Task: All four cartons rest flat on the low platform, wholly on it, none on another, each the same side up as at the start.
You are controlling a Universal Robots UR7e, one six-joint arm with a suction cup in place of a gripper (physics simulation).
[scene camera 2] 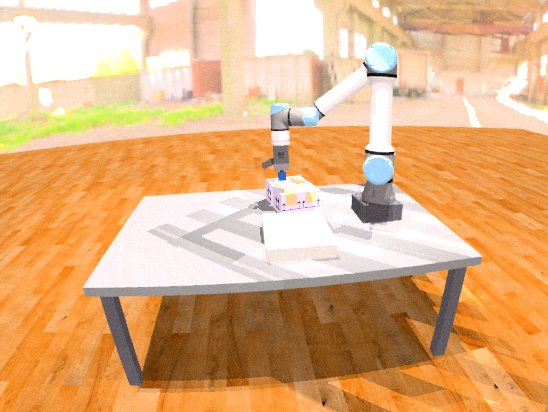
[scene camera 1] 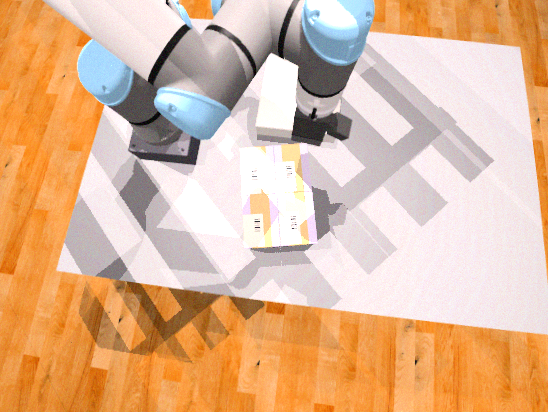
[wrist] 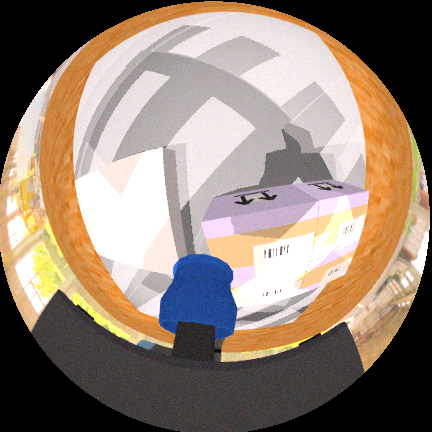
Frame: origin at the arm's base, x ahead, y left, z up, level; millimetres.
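Seen in the pictures: hand at its tool point: [scene camera 2: 282, 179] [wrist: 202, 277]; arm's base at its link origin: [scene camera 2: 378, 199] [scene camera 1: 161, 121].
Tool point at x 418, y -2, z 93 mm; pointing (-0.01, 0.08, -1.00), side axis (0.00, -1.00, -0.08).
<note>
Offsets run from my tool point to a thing's top centre. Level surfaces: height alone.
Four cartons {dx -18, dy -62, dz -64 mm} [scene camera 1: 292, 167] [scene camera 2: 295, 192] [wrist: 280, 250], white, orange and lilac with barcode labels on top, stand close together in a two-by-two block on the table beside the platform. Arrows on their lilac sides show in scene camera 2 and the wrist view. The low white platform {dx -50, dy +231, dz -117 mm} [scene camera 1: 276, 100] [scene camera 2: 300, 227] [wrist: 135, 200] carries no carton; the arm partly hides it in scene camera 1. My gripper's blue suction cup [scene camera 2: 282, 176] [wrist: 200, 270] points down and holds no carton. It looks close above the carton tops in scene camera 2; the exact gap is unclear. Scene camera 1 hides the cup.
The pale table {dz -165 mm} [scene camera 1: 475, 250] [scene camera 2: 140, 260] bears the platform, cartons and arm base [scene camera 1: 165, 152] [scene camera 2: 376, 209]. The base stands beside the carton block. The arm reaches over the platform side in scene camera 1. Shadows cross the table, and wooden floor surrounds it.
</note>
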